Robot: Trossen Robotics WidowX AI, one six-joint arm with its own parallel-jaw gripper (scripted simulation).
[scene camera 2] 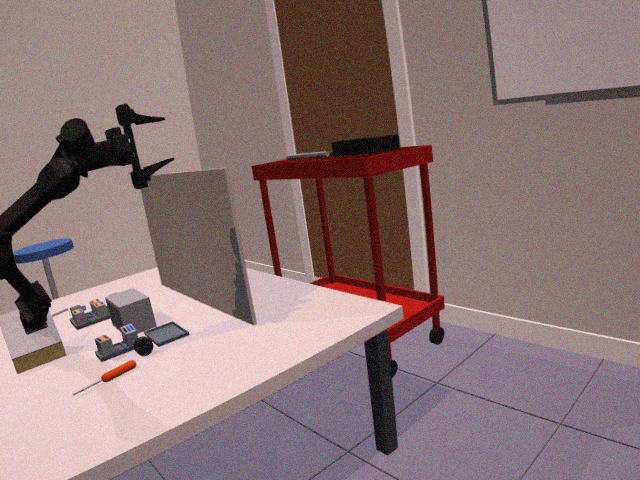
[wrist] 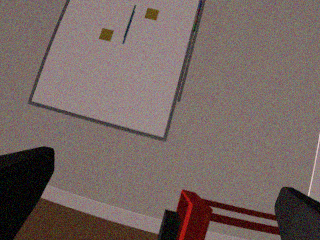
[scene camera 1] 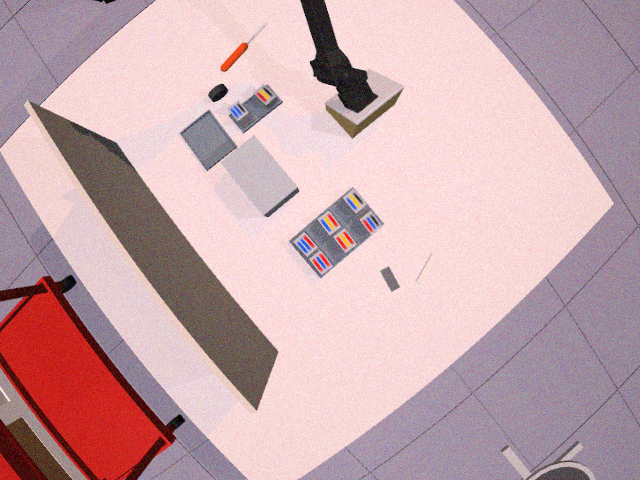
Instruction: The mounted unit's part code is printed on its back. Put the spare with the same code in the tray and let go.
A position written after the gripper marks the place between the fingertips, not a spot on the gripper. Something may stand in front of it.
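Observation:
From scene camera 1 you'd get a flat grey tray (scene camera 1: pixel 209 141), a rack (scene camera 1: pixel 345 217) and a mounted unit (scene camera 1: pixel 263 180). Scene camera 2 has that mounted unit too (scene camera 2: pixel 130 306), plus the gripper (scene camera 2: pixel 169 138), which is open and holds nothing. And the wrist view, well, that's got the gripper in it as well (wrist: pixel 167 181).

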